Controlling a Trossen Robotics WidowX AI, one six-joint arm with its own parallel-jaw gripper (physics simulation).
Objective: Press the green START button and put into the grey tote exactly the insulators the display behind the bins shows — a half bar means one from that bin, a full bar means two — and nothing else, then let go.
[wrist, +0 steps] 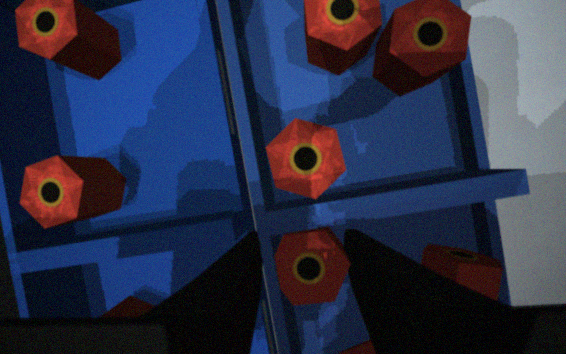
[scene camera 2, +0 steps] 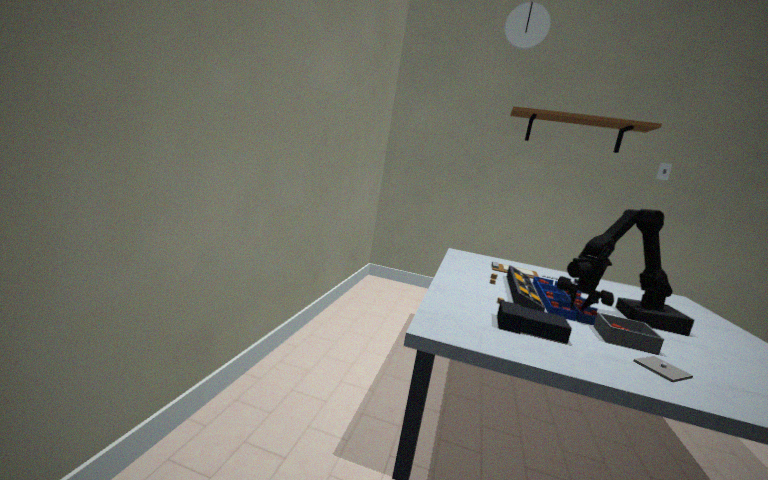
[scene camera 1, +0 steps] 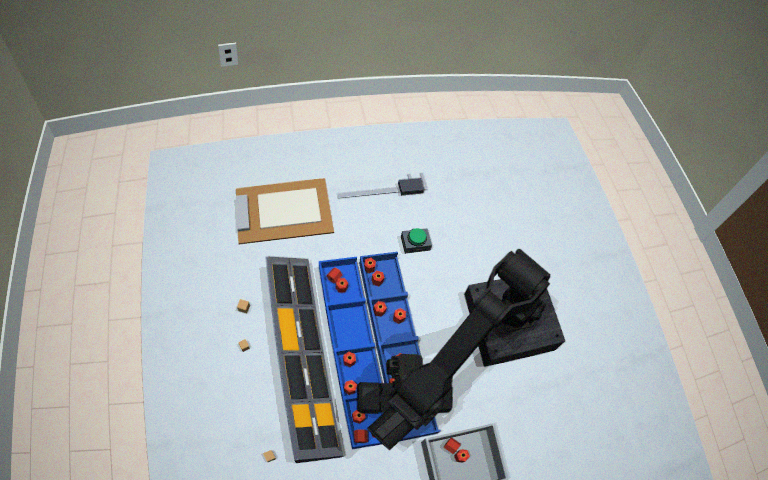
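The gripper (scene camera 2: 583,307) (wrist: 302,233) points down into the fourth-row bin of the right column. Its partly open fingers stand either side of an upright red hexagonal insulator (wrist: 311,267); it meets the right finger's edge, with a narrow gap at the left. Another insulator (wrist: 475,275) leans beside the right finger. The blue bins (scene camera 1: 351,326) hold more insulators. The display (scene camera 1: 288,328) shows a full orange bar second row left and half bars in both fourth-row panels. The grey tote (scene camera 1: 495,450) (scene camera 2: 631,340) holds two insulators (scene camera 1: 451,445) (scene camera 1: 462,455). The green button (scene camera 1: 417,236) stands above the bins.
A blue divider (wrist: 400,197) separates the gripper's bin from one with several insulators. A clipboard (scene camera 1: 327,220) and caliper (scene camera 1: 411,186) lie beyond the bins. Small wooden blocks (scene camera 1: 242,305) (scene camera 1: 269,455) lie left of the display. A black box (scene camera 2: 535,323) and flat plate (scene camera 2: 662,369) lie near the table edge.
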